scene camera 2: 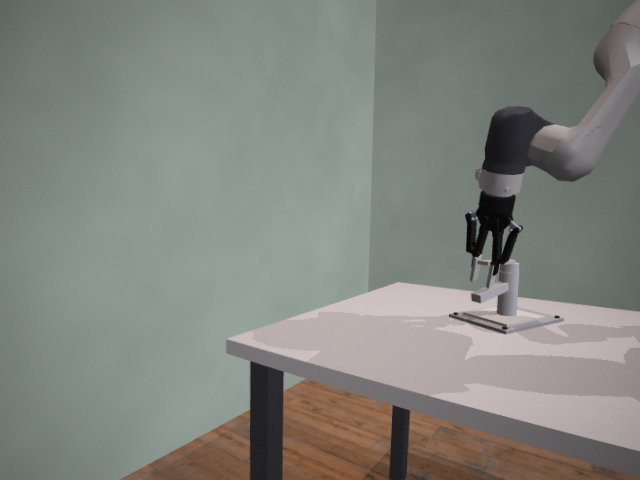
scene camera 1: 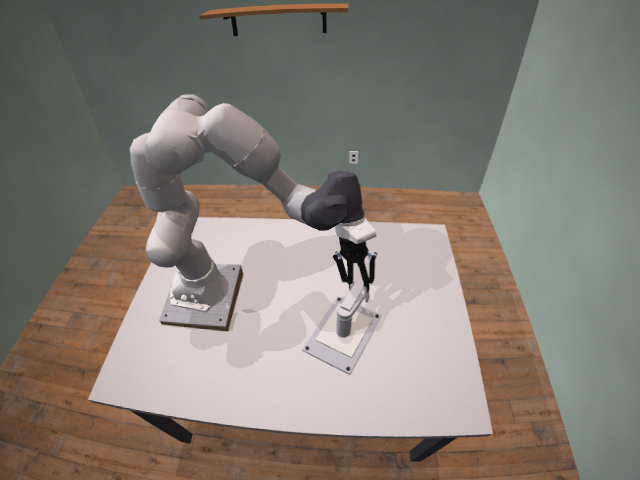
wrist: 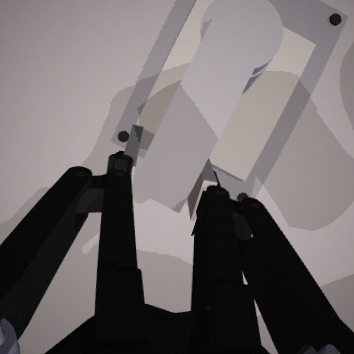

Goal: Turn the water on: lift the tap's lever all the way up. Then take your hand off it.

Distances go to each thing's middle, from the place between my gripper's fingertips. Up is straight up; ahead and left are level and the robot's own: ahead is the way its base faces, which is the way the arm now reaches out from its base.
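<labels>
Flat base plate [scene camera 1: 316, 349]: 6 cm behind my hand, 7 cm to the right of it, 9 cm below it. The flat lever [wrist: 232, 47] is 3 cm to the right of my hand, 4 cm behind it and 4 cm above it.
</labels>
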